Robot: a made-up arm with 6 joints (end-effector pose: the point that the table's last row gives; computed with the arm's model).
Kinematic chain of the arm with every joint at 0, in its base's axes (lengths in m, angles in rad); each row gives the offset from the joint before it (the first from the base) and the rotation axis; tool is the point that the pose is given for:
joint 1: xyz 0 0 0.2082 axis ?
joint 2: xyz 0 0 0 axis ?
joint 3: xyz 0 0 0.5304 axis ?
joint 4: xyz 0 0 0 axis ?
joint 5: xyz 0.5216 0 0 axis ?
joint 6: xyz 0 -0.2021 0 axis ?
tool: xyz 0 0 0
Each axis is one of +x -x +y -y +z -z.
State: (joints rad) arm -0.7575 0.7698 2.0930 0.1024 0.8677 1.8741
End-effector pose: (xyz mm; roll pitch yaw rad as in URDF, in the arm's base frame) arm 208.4 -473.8 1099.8 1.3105 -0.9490 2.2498
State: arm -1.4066 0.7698 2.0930 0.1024 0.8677 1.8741
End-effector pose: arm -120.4 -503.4 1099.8 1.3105 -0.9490 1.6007
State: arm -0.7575 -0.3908 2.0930 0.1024 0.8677 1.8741
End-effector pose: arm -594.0 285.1 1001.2 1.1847 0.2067 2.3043
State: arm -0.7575 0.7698 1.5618 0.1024 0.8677 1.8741
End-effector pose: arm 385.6 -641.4 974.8 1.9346 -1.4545 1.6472
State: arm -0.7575 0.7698 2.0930 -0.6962 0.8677 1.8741
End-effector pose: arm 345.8 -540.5 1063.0 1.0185 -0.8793 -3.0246
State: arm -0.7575 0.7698 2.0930 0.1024 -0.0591 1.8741
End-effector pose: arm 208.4 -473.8 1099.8 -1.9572 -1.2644 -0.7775
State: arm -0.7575 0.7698 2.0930 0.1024 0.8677 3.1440
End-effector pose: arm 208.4 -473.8 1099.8 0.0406 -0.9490 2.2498
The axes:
joint 1: +z
joint 2: +y
joint 3: -y
joint 4: -x
joint 5: -y
joint 6: -x

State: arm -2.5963 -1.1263 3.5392 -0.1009 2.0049 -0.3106
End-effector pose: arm 343.4 443.5 -83.8 0.3055 -0.3874 -2.6952
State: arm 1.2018 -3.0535 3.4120 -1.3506 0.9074 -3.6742
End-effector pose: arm 222.3 452.3 -419.5 -1.0272 -0.2847 0.2726
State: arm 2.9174 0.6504 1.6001 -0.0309 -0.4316 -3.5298
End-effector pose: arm -569.1 337.0 1050.9 -2.7327 -0.5182 2.9323
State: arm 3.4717 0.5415 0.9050 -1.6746 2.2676 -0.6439
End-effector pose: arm -780.6 -289.6 660.3 2.4374 0.3073 1.2578
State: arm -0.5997 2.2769 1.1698 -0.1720 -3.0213 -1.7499
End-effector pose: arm 387.8 -506.4 -618.0 -1.5313 -0.9882 2.5046
